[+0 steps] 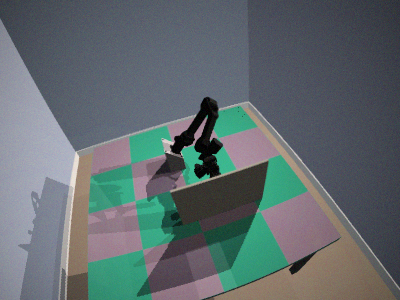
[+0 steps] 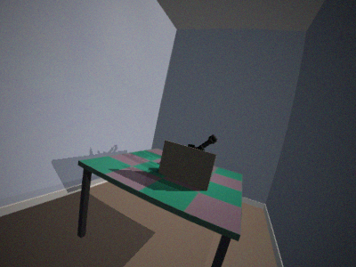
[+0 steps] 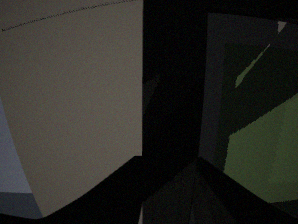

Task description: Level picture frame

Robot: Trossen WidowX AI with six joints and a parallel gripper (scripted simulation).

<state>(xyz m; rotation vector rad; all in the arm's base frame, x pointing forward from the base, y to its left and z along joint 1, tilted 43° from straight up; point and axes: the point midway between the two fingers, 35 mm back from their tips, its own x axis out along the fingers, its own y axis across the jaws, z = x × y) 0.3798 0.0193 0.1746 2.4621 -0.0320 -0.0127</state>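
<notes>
The picture frame lies 50 mm below my gripper tip and 10 mm ahead of it. The rest, counted from my gripper tip: wall panel 70 mm below, 20 mm ahead, 10 mm to the left.
</notes>
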